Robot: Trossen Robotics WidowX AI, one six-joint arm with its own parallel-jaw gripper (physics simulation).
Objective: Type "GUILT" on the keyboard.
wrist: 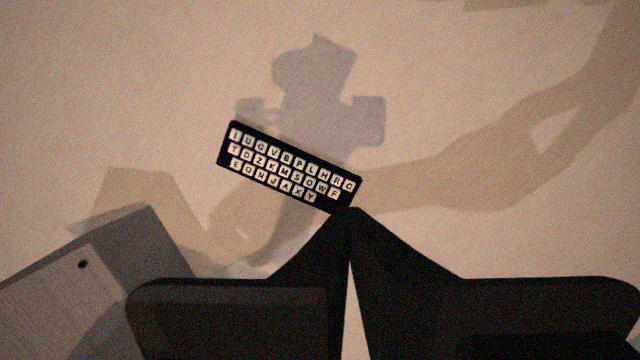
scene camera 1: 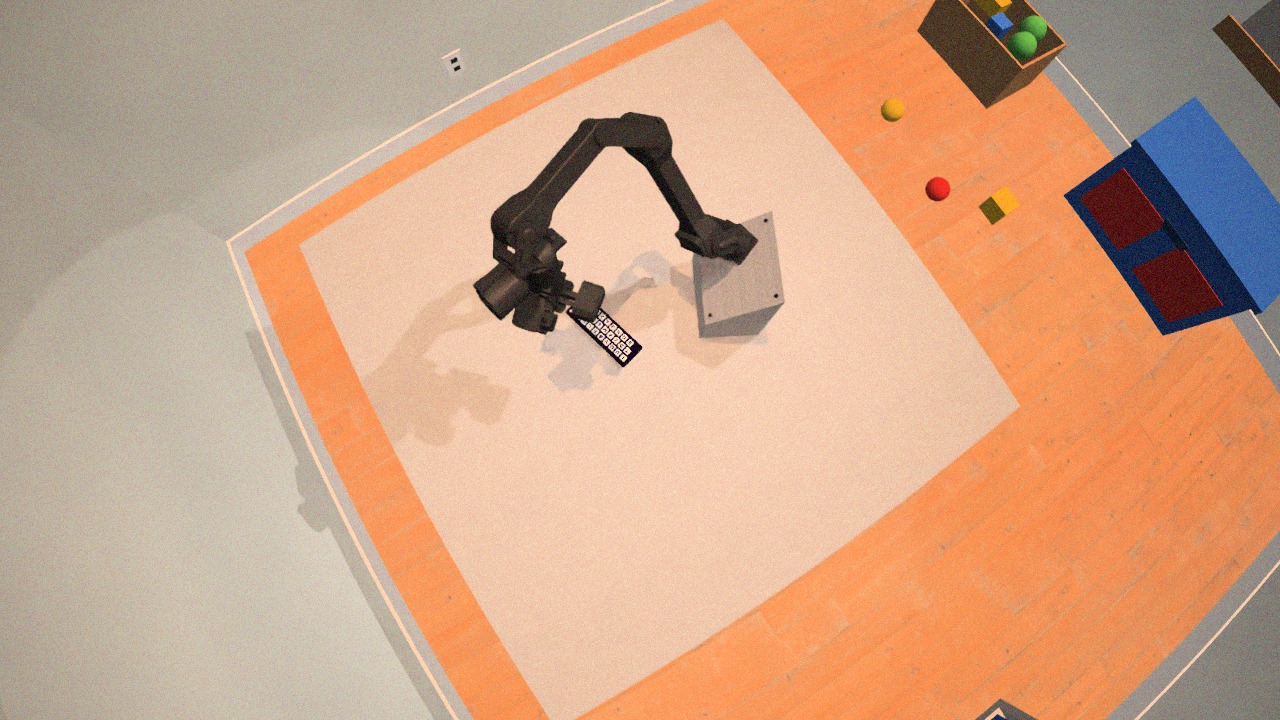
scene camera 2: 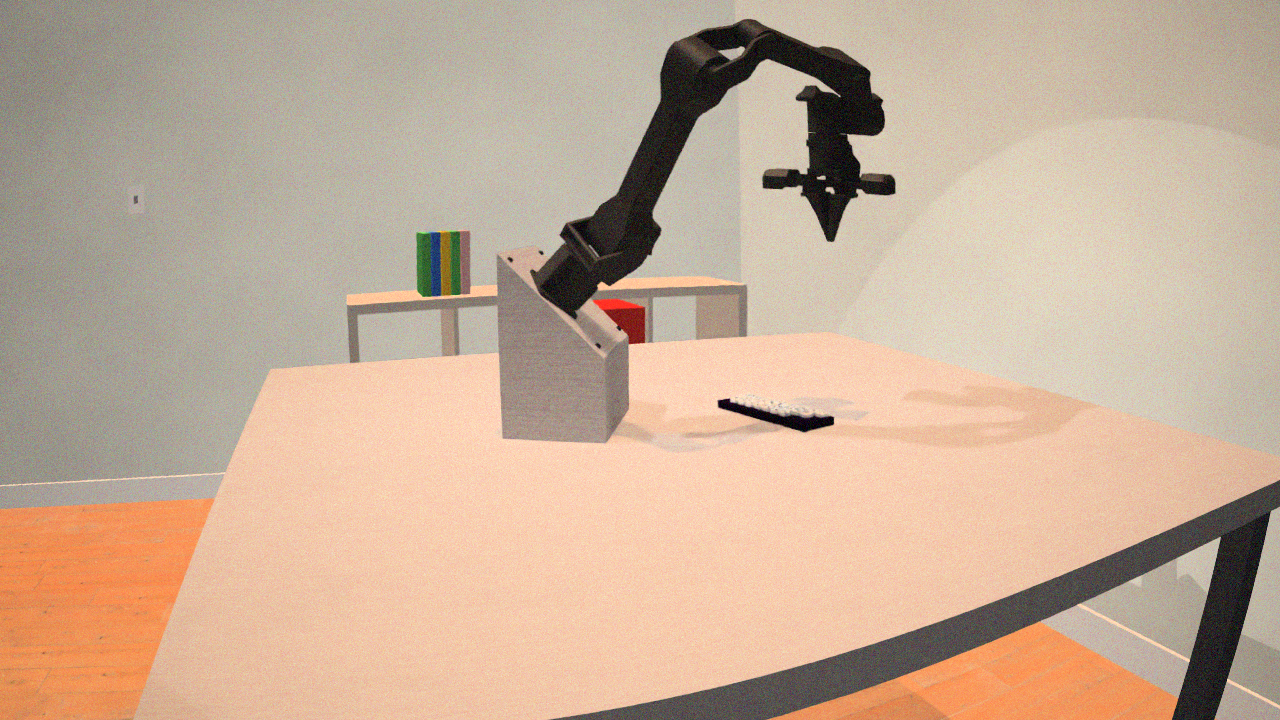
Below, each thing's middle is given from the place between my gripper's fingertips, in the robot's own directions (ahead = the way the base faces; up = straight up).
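Scene:
Black keyboard (wrist: pixel 248 152): 240 mm below my hand, 70 mm behind, 40 mm to the left of it.

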